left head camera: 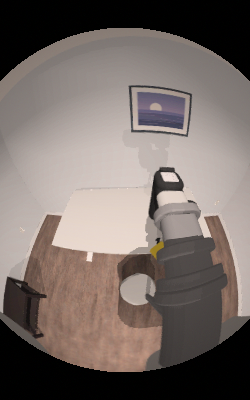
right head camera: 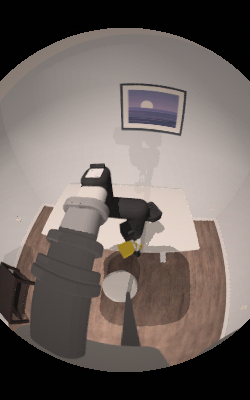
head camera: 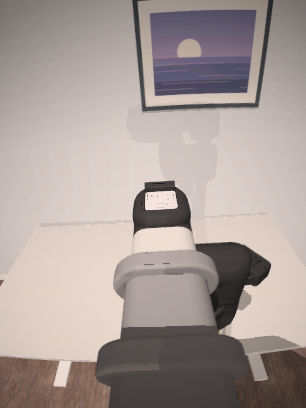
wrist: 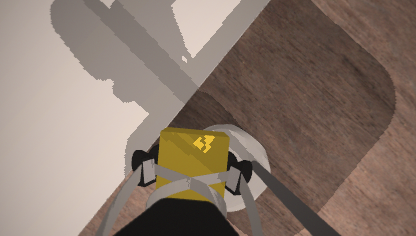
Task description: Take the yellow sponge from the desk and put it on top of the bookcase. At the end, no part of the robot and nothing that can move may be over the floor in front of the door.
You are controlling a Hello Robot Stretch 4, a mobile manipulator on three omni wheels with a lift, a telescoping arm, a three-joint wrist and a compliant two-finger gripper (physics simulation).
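Seen in the pictures: gripper, fingertip midpoint: [right head camera: 131,247] [wrist: 193,161]; robot's base, origin of the base link: [left head camera: 136,288] [right head camera: 120,285].
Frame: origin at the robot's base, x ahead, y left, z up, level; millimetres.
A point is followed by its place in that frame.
Note:
The yellow sponge [left head camera: 157,248] @(x 247, y -48, z 1033 mm) [right head camera: 126,249] @(x 234, y -62, z 1033 mm) [wrist: 192,150] @(x 274, y -102, z 1033 mm) is held between the two fingertips of my gripper [right head camera: 131,248] @(x 261, y -87, z 989 mm) [wrist: 193,161] @(x 261, y -87, z 989 mm), which is shut on it. In the wrist view the fingertips press on both sides of the sponge. The gripper and sponge hang in the air near the front edge of the pale desk [head camera: 65,290] @(x 613, y 464, z 692 mm) [left head camera: 100,220] @(x 624, y 361, z 692 mm) [right head camera: 175,215] @(x 675, y -506, z 692 mm) [wrist: 40,125] @(x 545, y 122, z 692 mm), with floor showing beyond the edge. In the head view my arm hides most of the gripper. The bookcase and the door cannot be made out.
A pale round object [left head camera: 137,289] @(x -5, y 3, z 187 mm) [right head camera: 120,286] @(x -3, y -14, z 187 mm) [wrist: 257,155] @(x -61, y -144, z 186 mm) is low in front of the desk. A dark brown piece of furniture [left head camera: 20,300] @(x -575, y 1431, z 422 mm) [right head camera: 9,295] @(x -754, y 1410, z 422 mm) stands at the left. A framed picture [head camera: 200,75] @(x 1102, y -210, z 1477 mm) [left head camera: 160,122] @(x 1102, y -209, z 1435 mm) [right head camera: 152,120] @(x 1101, y -218, z 1435 mm) hangs on the wall behind the desk.

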